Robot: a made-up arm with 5 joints.
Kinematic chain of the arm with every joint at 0, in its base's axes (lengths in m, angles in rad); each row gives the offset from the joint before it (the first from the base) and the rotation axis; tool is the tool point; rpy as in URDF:
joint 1: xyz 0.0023 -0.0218 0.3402 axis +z
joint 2: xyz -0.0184 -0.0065 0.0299 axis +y
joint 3: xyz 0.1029 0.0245 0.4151 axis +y
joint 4: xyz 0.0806 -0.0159 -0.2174 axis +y
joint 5: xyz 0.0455 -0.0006 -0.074 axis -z
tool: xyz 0.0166 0.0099 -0.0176 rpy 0 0 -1.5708
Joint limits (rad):
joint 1: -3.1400..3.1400
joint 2: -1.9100..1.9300
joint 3: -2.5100..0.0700
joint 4: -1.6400..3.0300
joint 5: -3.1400..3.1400
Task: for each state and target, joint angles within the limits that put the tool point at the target. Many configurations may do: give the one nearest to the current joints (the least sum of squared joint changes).
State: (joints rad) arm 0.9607 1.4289 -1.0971 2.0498 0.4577
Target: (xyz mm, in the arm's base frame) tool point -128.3 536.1 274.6
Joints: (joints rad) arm 1.7946 1.0641 -1.8378 1.6697 0.4337
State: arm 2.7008 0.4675 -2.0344 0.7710 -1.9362
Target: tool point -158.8 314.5 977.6
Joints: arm 1.9819 0.1403 -2.2905 0.6419 -1.9476
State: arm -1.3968 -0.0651 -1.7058 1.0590 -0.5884
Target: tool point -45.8 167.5 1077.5
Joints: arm -1.2273 -0.7048 -2.2281 0.8000 -0.5336
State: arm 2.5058 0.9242 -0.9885 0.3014 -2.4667
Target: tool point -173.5 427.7 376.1
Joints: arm 1.9360 0.6257 -0.9612 0.3296 -2.4905
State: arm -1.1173 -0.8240 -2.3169 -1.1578 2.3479
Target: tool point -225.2 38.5 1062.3
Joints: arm -0.3325 -0.5586 -2.2235 -0.9449 2.3536
